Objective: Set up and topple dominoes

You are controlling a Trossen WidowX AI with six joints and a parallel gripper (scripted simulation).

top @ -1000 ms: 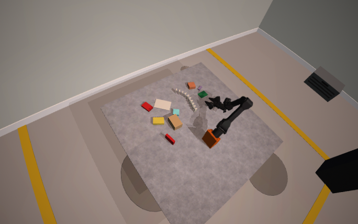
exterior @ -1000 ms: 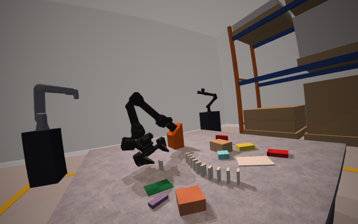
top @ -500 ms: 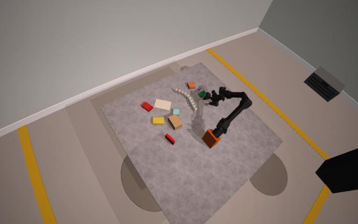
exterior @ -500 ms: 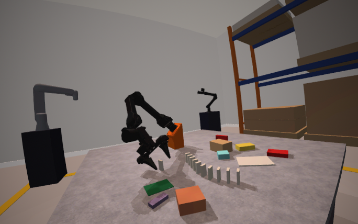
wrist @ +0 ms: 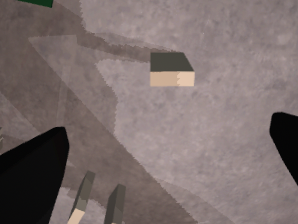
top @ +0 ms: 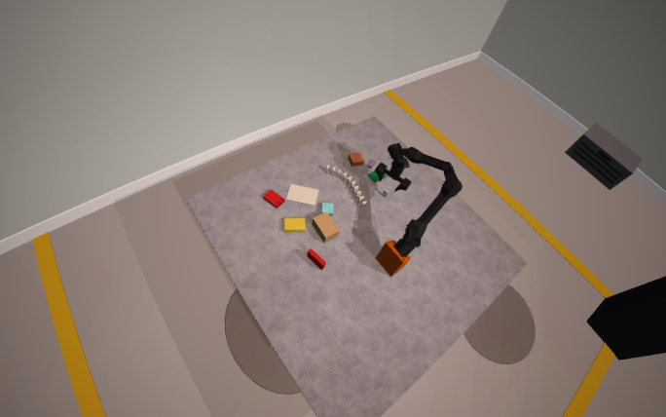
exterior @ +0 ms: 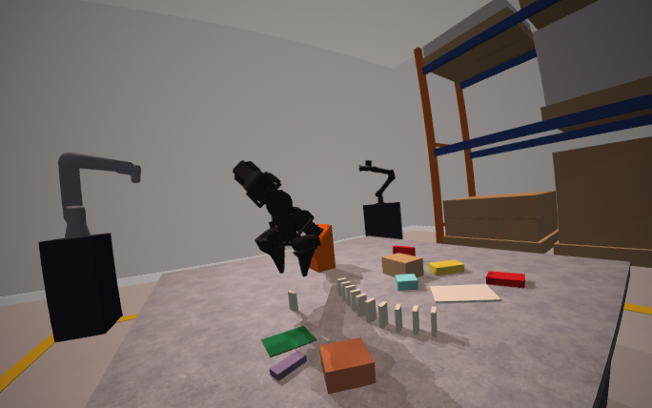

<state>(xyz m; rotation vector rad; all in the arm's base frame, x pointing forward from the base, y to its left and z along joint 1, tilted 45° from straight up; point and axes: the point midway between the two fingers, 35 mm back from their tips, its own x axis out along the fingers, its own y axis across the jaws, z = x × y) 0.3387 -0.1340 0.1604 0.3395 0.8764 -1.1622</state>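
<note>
Now: the green tile 13 cm ahead of my gripper tip, 6 cm to the right of it and 9 cm below it. The rest, counted from my gripper tip: purple block (22 cm ahead, 8 cm to the right, 9 cm below); then orange block (28 cm ahead, 8 cm below); then teal block (6 cm ahead, 33 cm to the left, 8 cm below).
</note>
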